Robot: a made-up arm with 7 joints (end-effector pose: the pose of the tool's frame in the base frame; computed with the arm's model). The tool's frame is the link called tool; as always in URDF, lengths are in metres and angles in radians.
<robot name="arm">
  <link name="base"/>
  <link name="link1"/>
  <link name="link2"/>
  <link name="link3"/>
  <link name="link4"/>
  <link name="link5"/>
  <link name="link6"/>
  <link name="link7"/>
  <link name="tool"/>
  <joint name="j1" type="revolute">
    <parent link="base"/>
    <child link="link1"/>
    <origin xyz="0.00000 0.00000 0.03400" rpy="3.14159 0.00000 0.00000"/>
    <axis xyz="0 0 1"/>
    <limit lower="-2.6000" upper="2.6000"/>
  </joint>
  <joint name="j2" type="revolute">
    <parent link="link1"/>
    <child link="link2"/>
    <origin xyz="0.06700 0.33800 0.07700" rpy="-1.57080 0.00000 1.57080"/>
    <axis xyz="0 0 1"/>
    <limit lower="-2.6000" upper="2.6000"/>
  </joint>
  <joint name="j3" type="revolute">
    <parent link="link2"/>
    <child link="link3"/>
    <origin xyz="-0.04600 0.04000 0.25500" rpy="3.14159 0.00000 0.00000"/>
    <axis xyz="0 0 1"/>
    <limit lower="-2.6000" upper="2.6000"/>
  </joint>
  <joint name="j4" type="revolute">
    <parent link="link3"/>
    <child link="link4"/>
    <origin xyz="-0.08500 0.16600 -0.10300" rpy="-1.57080 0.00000 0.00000"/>
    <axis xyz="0 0 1"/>
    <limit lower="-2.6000" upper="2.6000"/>
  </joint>
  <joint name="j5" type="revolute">
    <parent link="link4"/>
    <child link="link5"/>
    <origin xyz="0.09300 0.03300 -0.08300" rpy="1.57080 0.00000 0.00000"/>
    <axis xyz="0 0 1"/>
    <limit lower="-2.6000" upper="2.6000"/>
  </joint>
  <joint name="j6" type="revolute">
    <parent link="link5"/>
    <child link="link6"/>
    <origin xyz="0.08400 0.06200 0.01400" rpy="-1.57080 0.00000 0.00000"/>
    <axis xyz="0 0 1"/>
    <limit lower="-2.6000" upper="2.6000"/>
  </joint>
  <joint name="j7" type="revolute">
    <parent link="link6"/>
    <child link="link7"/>
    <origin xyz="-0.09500 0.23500 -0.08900" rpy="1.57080 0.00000 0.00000"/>
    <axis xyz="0 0 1"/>
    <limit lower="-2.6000" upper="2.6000"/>
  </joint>
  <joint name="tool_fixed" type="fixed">
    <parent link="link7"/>
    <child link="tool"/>
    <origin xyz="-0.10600 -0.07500 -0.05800" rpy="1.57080 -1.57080 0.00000"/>
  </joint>
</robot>
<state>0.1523 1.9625 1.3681 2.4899 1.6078 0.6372 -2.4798</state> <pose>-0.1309 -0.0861 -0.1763 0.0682 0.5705 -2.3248</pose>
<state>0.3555 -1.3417 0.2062 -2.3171 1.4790 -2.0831 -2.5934</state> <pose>-0.2738 0.1955 0.1723 -2.0488 2.0753 0.6168</pose>
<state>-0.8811 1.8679 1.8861 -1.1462 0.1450 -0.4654 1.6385</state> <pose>0.3985 -0.4891 -0.0904 0.7737 2.0517 1.7319</pose>
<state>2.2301 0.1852 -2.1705 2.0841 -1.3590 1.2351 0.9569</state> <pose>-0.2936 0.4611 0.1390 2.2875 -0.0106 -0.7589</pose>
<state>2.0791 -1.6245 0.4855 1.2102 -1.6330 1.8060 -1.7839</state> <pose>0.1215 0.3978 -0.0138 0.7904 2.7658 -0.3138</pose>
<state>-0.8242 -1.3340 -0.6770 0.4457 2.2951 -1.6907 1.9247</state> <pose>-0.1649 -0.1629 -0.2406 -1.4232 0.6643 -1.1230</pose>
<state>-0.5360 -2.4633 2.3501 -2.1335 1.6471 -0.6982 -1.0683</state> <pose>0.2750 -0.5454 0.1412 -0.2511 1.5298 1.7529</pose>
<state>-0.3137 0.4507 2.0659 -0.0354 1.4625 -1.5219 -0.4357</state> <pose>-0.5651 -0.0085 -0.1138 2.2602 -1.5888 -0.2474</pose>
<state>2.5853 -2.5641 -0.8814 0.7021 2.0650 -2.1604 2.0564</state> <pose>0.1553 0.0911 -0.0396 -1.6391 -1.3319 0.8891</pose>
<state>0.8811 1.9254 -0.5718 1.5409 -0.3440 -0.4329 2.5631</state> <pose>-0.8365 0.0994 -0.3225 -0.4895 -0.7154 -0.1005</pose>
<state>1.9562 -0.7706 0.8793 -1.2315 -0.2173 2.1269 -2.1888</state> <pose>-0.0559 0.2560 0.3211 0.5727 1.0419 -1.6613</pose>
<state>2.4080 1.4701 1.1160 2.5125 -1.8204 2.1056 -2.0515</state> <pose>0.2939 0.5752 -0.2842 -1.1093 -0.1463 -1.8237</pose>
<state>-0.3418 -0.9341 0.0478 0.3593 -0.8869 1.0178 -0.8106</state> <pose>-0.2297 -0.0858 -0.0158 -0.8614 0.6389 -0.7210</pose>
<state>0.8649 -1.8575 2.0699 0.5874 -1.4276 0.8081 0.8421</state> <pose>-0.7991 -0.2092 0.0060 -3.0956 -0.2305 0.2762</pose>
